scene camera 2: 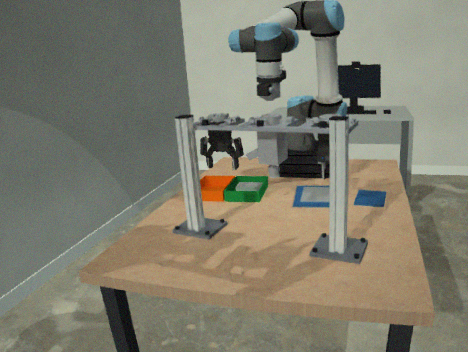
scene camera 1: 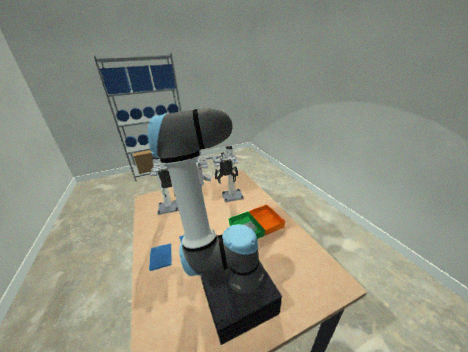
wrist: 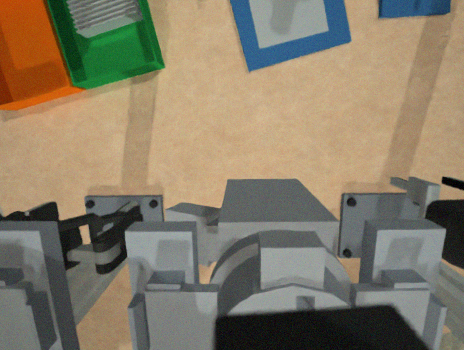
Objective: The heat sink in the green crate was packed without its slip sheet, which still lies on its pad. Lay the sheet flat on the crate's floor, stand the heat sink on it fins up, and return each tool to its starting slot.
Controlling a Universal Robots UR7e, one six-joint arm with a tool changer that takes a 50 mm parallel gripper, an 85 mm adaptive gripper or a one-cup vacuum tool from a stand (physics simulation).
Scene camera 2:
adaptive gripper: 219, 140
tool stand: 337, 246
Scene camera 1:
tool stand: 168, 206
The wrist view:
grey vacuum tool: 275, 244
tool stand: 161, 254
